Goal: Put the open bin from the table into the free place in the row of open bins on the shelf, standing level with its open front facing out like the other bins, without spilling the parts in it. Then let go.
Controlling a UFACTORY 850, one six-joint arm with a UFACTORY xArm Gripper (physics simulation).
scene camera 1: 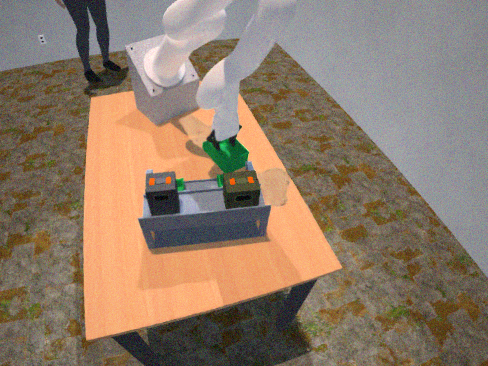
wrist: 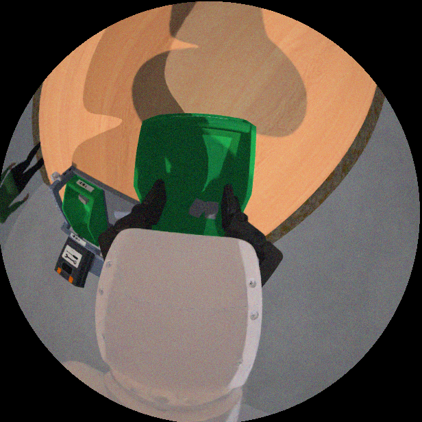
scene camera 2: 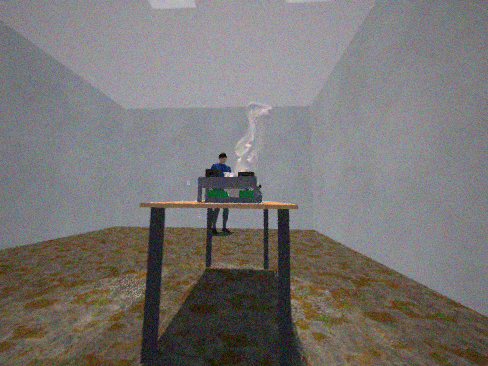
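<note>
The green open bin [scene camera 1: 232, 158] [wrist: 187, 160] is in the air behind the shelf and looks tilted. Grey parts [wrist: 202, 208] lie inside it. My gripper [scene camera 1: 224, 144] [wrist: 193, 191] has both fingers spread inside the bin, against its sides, and carries it. The contact itself is hard to see. The grey shelf [scene camera 1: 205, 232] [scene camera 2: 227, 182] has its back towards scene camera 1. Two green bins, one [scene camera 1: 180, 184] [scene camera 2: 217, 193] and another [scene camera 1: 220, 180] [scene camera 2: 246, 193], stand in it with a gap between them. The carried bin cannot be made out in scene camera 2.
Two dark boxes, one [scene camera 1: 162, 195] at the left and one [scene camera 1: 241, 191] at the right, stand on top of the shelf, higher than the green bins. The wooden table [scene camera 1: 175, 275] [scene camera 2: 170, 204] bears the shelf and the robot's base block [scene camera 1: 167, 100]. A person [scene camera 2: 221, 165] stands beyond the table.
</note>
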